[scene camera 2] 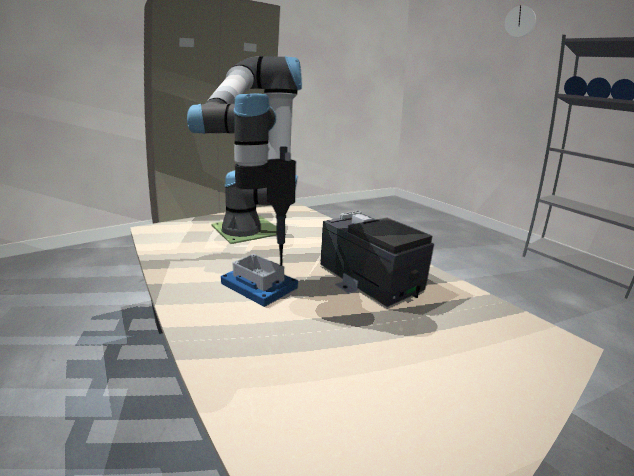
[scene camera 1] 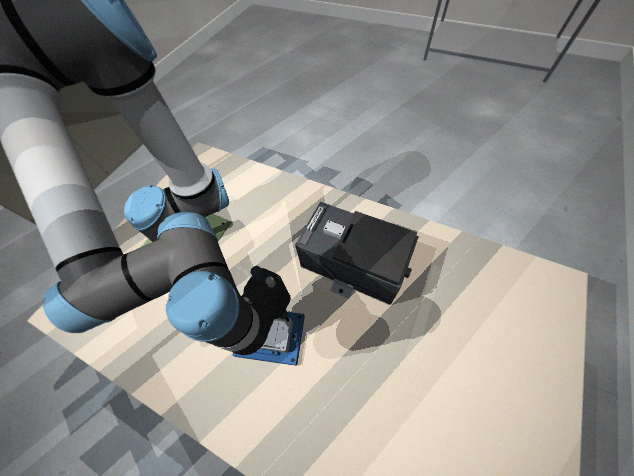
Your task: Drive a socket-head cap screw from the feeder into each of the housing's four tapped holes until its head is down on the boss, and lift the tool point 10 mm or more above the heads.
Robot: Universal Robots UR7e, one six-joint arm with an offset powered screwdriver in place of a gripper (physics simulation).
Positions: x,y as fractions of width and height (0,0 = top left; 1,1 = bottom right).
Scene:
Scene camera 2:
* blue fixture plate: 0.43,0.62
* black screw feeder: 0.53,0.54
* dark cover: 0.62,0.50
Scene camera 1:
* dark cover: 0.59,0.52

